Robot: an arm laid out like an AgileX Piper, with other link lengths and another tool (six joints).
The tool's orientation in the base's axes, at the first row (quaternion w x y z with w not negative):
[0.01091, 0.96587, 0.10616, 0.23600]
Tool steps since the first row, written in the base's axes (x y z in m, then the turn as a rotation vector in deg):
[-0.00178, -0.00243, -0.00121, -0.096, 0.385, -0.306]
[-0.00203, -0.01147, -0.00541, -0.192, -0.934, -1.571]
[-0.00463, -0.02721, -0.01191, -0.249, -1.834, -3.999]
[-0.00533, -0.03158, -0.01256, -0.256, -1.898, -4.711]
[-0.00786, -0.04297, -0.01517, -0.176, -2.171, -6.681]
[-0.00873, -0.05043, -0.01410, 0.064, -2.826, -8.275]
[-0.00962, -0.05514, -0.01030, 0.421, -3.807, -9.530]
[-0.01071, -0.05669, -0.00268, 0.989, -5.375, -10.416]
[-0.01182, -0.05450, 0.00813, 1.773, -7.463, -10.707]
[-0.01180, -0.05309, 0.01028, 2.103, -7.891, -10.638]
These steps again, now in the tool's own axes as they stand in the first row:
[-0.00260, 0.00193, 0.00019, -0.141, -0.417, 0.239]
[-0.00662, 0.01042, 0.00354, -1.075, 0.763, 1.281]
[-0.01513, 0.02482, 0.00767, -2.415, 1.458, 3.385]
[-0.01695, 0.02890, 0.00780, -2.758, 1.468, 4.013]
[-0.02272, 0.03934, 0.00863, -3.639, 1.611, 5.792]
[-0.02456, 0.04653, 0.00706, -4.292, 2.185, 7.299]
[-0.02460, 0.05123, 0.00314, -4.758, 3.126, 8.549]
[-0.02241, 0.05307, -0.00417, -4.998, 4.709, 9.550]
[-0.01801, 0.05147, -0.01422, -4.890, 6.885, 10.108]
[-0.01672, 0.05025, -0.01608, -4.663, 7.374, 10.185]

